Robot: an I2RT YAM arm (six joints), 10 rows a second.
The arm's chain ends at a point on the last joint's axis. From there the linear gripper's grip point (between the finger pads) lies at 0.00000 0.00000 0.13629 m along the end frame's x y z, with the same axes.
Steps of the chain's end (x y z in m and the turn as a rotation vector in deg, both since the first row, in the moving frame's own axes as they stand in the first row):
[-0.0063 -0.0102 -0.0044 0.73 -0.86 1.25]
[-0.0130 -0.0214 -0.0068 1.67 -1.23 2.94]
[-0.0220 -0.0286 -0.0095 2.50 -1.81 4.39]
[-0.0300 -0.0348 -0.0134 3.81 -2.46 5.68]
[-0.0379 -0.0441 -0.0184 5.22 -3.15 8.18]
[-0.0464 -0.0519 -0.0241 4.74 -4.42 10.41]
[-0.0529 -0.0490 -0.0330 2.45 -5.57 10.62]
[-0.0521 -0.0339 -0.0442 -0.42 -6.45 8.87]
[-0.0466 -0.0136 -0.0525 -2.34 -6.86 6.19]
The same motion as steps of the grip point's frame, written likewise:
[-0.0083 -0.0120 -0.0044 0.73 -0.86 1.25]
[-0.0158 -0.0254 -0.0069 1.67 -1.23 2.94]
[-0.0261 -0.0347 -0.0097 2.50 -1.81 4.39]
[-0.0354 -0.0441 -0.0138 3.81 -2.46 5.68]
[-0.0445 -0.0570 -0.0192 5.22 -3.15 8.18]
[-0.0558 -0.0640 -0.0250 4.74 -4.42 10.41]
[-0.0655 -0.0560 -0.0338 2.45 -5.57 10.62]
[-0.0674 -0.0341 -0.0451 -0.42 -6.45 8.87]
[-0.0631 -0.0089 -0.0536 -2.34 -6.86 6.19]

